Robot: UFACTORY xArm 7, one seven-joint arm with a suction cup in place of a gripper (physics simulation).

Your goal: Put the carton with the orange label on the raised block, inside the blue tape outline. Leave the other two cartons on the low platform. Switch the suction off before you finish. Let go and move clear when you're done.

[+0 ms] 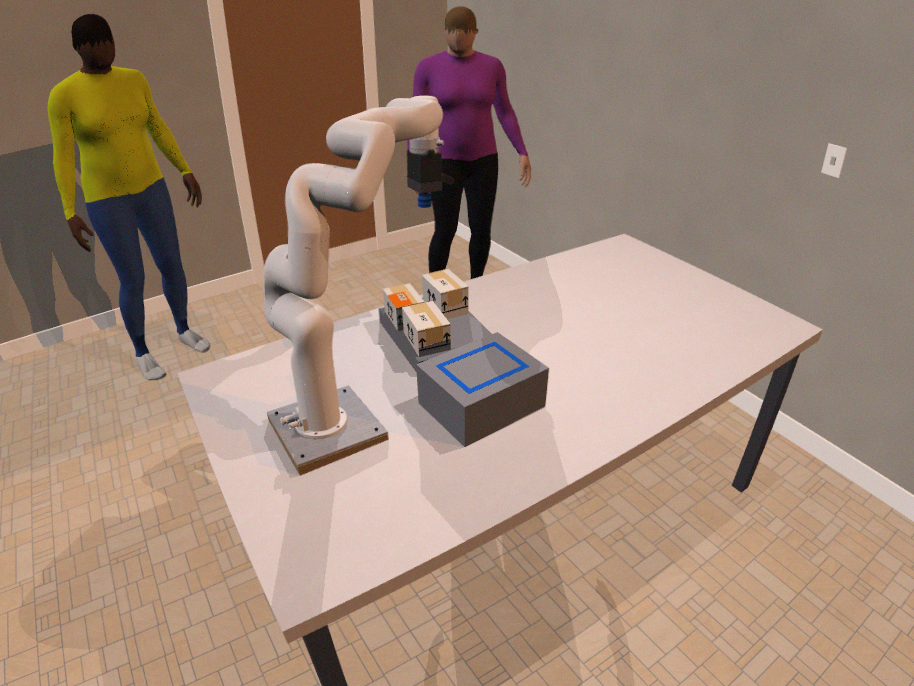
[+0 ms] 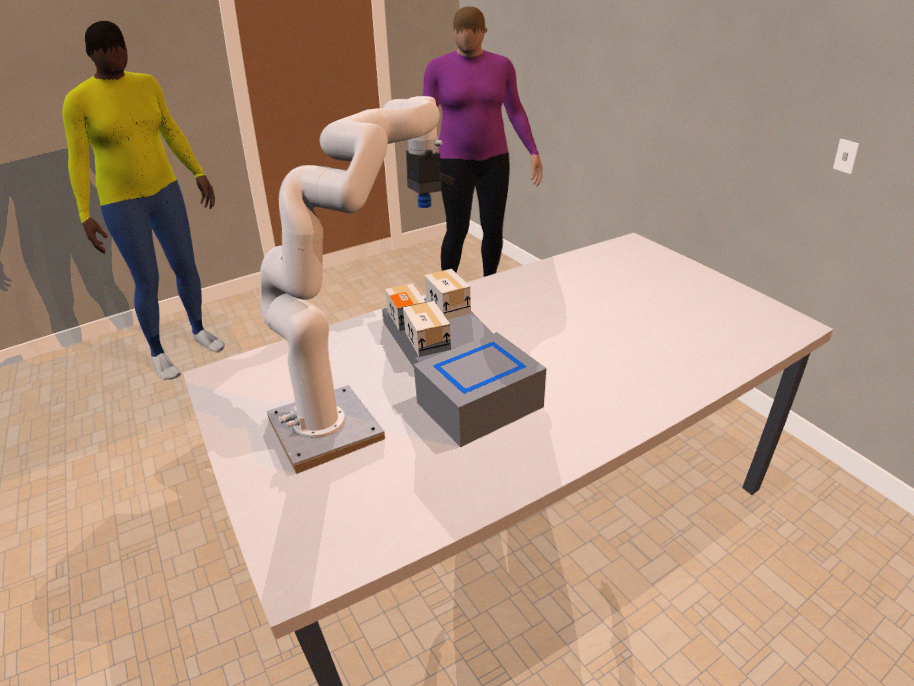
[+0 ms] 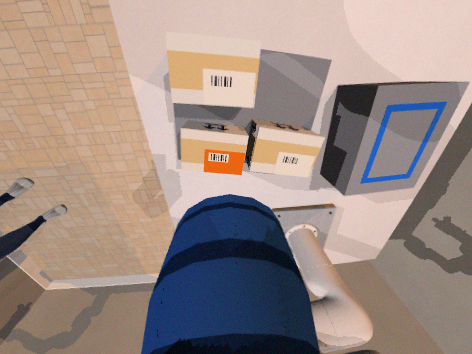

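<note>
The carton with the orange label stands on the low platform. A larger plain carton and another plain carton stand close to it on the platform. The raised block has a blue tape outline on top, with no carton inside. My suction gripper hangs high above the cartons, open, with nothing on its cup.
The low platform and raised block stand near each other on the table. The arm's base plate is beside them. Two people stand behind the table.
</note>
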